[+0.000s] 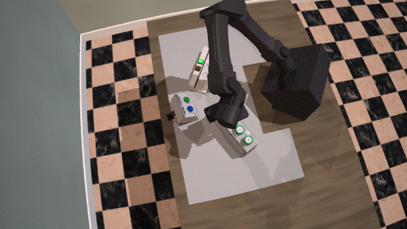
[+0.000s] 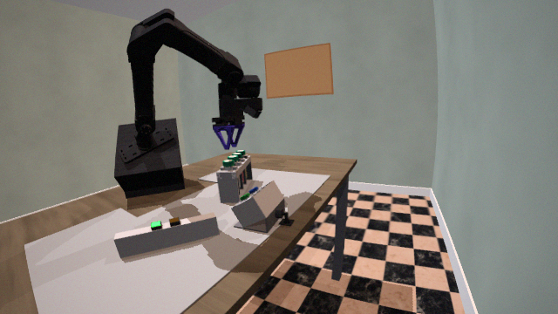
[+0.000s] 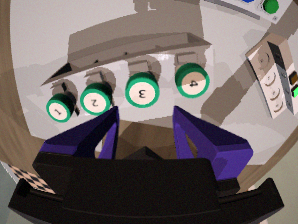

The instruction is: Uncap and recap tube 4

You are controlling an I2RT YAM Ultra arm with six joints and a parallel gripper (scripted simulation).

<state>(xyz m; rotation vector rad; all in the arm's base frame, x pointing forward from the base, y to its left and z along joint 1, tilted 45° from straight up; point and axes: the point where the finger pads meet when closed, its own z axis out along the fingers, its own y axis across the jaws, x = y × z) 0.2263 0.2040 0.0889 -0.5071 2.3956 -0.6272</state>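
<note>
Right now my hand is 40 mm above the cap 3. The rest, counted from my hand: cap 2 (20 mm behind, 50 mm to the left, 40 mm below); green ready key (160 mm ahead, 130 mm to the right, 90 mm below); blue cycle key (150 mm ahead, 90 mm to the right, 90 mm below).
</note>
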